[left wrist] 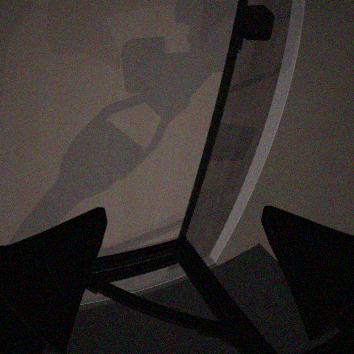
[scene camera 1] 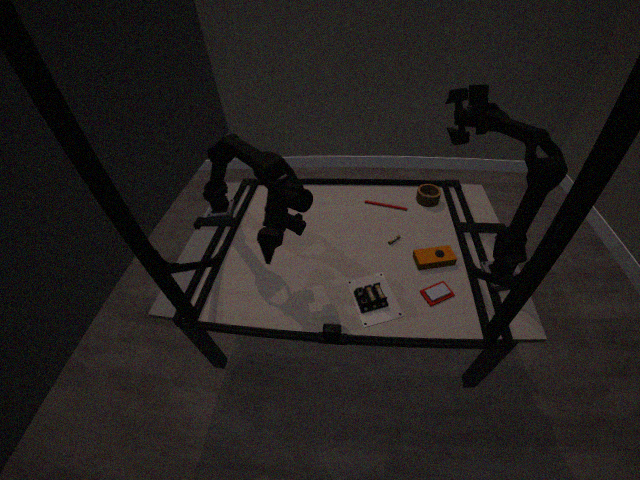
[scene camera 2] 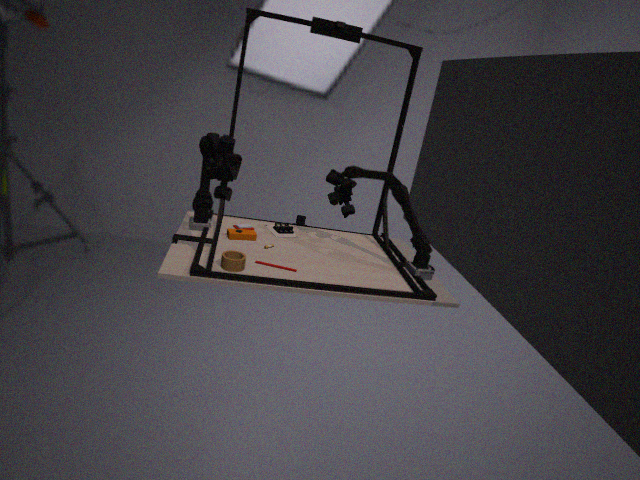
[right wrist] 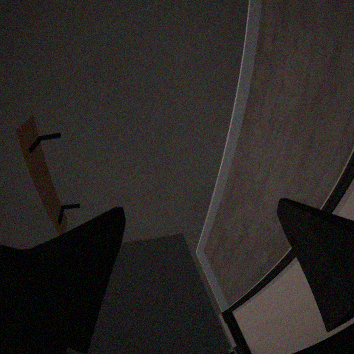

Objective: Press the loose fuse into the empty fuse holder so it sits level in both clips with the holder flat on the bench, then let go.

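Pixels of known places: left gripper, fingertip midpoint: point(left wrist: 186, 215) point(scene camera 1: 270, 257) point(scene camera 2: 342, 211); right gripper, fingertip midpoint: point(scene camera 1: 447, 115) point(scene camera 2: 231, 190) point(right wrist: 203, 211); left arm's base at its link origin: point(scene camera 1: 220, 207) point(scene camera 2: 420, 266); right arm's base at its link origin: point(scene camera 1: 501, 272) point(scene camera 2: 200, 220).
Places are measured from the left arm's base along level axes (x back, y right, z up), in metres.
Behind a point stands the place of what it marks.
Note:
The small loose fuse point(scene camera 1: 394, 239) {z -0.034, x -0.666, y 0.231 m} point(scene camera 2: 268, 246) {z -0.037, x -0.672, y 0.216 m} lies on the bench near its middle. The black fuse holder point(scene camera 1: 370, 298) point(scene camera 2: 283, 227) sits on a white plate point(scene camera 1: 391, 311) {z -0.046, x -0.600, y 0.511 m} point(scene camera 2: 285, 235) {z -0.046, x -0.548, y 0.397 m}; light fuse-like bodies show in it, and its leftmost place in scene camera 1 looks empty. Clip detail is too small and dark to tell. My left gripper point(scene camera 1: 268, 259) {z 0.108, x -0.268, y 0.401 m} point(scene camera 2: 347, 210) {z 0.108, x -0.268, y 0.401 m} point(left wrist: 186, 215) {z 0.108, x -0.268, y 0.401 m} is open and empty, pointing down above the bench, left of the holder in scene camera 1. My right gripper point(scene camera 1: 455, 116) {z 0.285, x -0.909, y -0.068 m} point(right wrist: 203, 211) {z 0.285, x -0.909, y -0.068 m} is open and empty, raised high, far above the fuse.
An orange box point(scene camera 1: 434, 257) {z -0.018, x -0.774, y 0.344 m} point(scene camera 2: 241, 234) {z -0.020, x -0.788, y 0.300 m} and a red-rimmed tray-like item point(scene camera 1: 437, 292) {z -0.034, x -0.749, y 0.469 m} point(scene camera 2: 242, 227) {z -0.037, x -0.762, y 0.442 m} lie right of the holder in scene camera 1. A red stick point(scene camera 1: 385, 205) {z -0.042, x -0.674, y 0.028 m} point(scene camera 2: 275, 266) {z -0.044, x -0.679, y 0.020 m} and a tape roll point(scene camera 1: 428, 195) {z 0.003, x -0.841, y 0.047 m} point(scene camera 2: 233, 261) {z -0.003, x -0.865, y -0.041 m} are beyond the fuse. Dark frame bars edge the bench.

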